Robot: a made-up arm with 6 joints.
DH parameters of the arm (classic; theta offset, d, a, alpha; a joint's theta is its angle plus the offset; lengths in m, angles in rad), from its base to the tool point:
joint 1: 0 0.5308 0.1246 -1.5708
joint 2: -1.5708 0 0.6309 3.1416
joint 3: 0 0 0.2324 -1.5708
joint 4: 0 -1.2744 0 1.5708
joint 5: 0 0 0 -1.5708
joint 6: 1.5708 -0.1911 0 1.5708
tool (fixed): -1.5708 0 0 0
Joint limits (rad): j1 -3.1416..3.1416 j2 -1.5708..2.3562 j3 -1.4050..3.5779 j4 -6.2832..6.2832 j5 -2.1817..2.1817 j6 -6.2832..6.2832
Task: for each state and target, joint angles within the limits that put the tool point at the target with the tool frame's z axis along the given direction. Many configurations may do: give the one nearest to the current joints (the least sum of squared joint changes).
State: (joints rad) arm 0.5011 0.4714 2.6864 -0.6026 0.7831 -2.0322
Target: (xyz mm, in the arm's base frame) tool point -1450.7 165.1 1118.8 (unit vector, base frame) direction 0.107 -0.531 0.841
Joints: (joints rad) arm -0.1932 -0.2185 2.7388 -1.0987 0.7539 -1.4987
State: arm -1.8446 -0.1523 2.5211 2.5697 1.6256 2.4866
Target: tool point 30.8 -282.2 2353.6 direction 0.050 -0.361 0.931
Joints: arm -1.8564 0.2746 1.8005 2.4946 1.8990 3.0860
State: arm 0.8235 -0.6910 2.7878 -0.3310 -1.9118 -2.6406
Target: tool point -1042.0 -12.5 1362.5 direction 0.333 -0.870 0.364
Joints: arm 0.0909 -0.0056 2.8859 -0.5311 -2.1272 -1.7539
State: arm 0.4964 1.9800 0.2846 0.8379 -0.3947 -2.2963
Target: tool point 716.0 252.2 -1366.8 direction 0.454 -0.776 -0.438
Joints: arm 0.2173 2.3562 0.7301 1.2513 0.5313 -2.5552
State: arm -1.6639 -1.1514 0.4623 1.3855 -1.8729 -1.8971
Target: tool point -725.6 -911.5 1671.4 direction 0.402 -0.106 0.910
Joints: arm -2.0943 -0.2326 -0.0538 1.9916 -1.7096 -1.5159
